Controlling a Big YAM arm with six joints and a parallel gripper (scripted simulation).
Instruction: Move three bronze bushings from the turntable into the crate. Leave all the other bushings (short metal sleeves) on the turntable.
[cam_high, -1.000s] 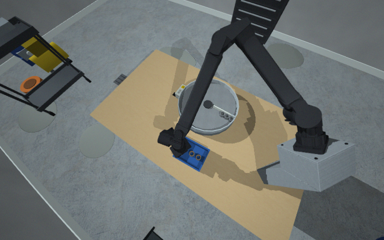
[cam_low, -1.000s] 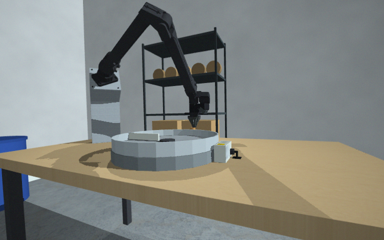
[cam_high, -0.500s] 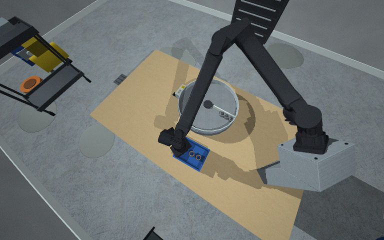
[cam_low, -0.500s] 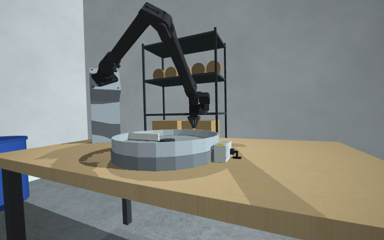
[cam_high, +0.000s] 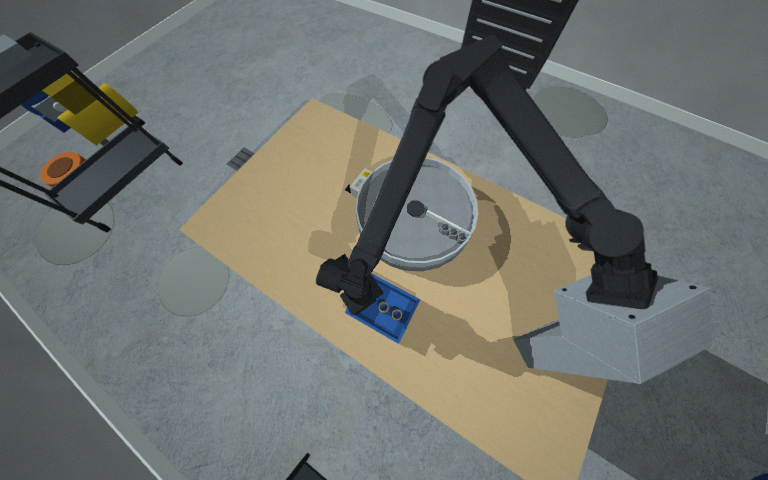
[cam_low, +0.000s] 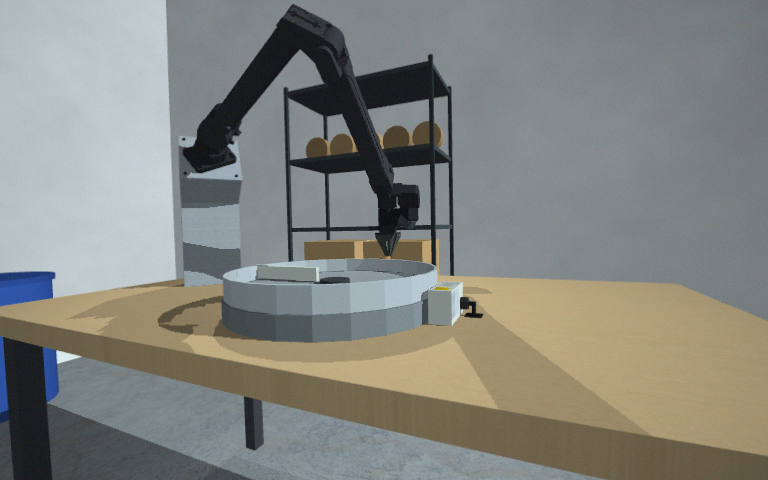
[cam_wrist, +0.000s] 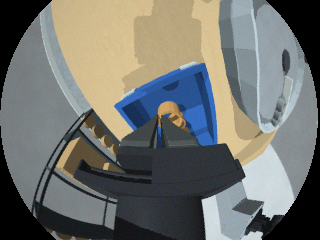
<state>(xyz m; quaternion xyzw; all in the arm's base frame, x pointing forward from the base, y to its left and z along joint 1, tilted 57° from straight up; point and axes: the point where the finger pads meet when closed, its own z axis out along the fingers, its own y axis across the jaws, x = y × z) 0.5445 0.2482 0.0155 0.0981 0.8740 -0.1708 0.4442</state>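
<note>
Right now the blue crate is 50 mm behind my hand, 10 mm to the right of it and 50 mm below it. From my hand the other things lie so: grey turntable 10 mm behind, 370 mm to the right, 30 mm below.
</note>
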